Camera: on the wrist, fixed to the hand. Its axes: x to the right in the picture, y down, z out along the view.
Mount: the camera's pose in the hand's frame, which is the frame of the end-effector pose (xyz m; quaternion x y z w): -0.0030 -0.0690 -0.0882 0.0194 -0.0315 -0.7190 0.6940
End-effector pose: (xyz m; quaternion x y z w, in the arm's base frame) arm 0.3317 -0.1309 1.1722 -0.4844 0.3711 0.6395 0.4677
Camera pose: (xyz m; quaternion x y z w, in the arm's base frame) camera 0.4221 -0.1936 1.1511 -0.5738 -0.0931 0.1156 0.8055
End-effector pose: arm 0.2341 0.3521 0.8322 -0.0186 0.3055 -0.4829 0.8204
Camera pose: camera 0.1334 0.3411 0.7844 -0.2319 0.1634 -0.9304 0.2321
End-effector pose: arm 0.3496 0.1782 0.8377 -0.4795 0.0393 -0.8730 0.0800
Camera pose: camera 0.2697 0.2459 0.7979 0.3870 0.3369 0.6491 0.5616
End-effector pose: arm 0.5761 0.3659 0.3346 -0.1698 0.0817 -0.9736 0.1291
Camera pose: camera 0.5324 0.4427 0.2657 0.2047 0.0883 0.7647 0.6045
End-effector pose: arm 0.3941 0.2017 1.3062 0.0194 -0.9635 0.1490 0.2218
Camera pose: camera 0.4411 0.1618 1.3997 0.7152 -0.6588 -0.0380 0.2303
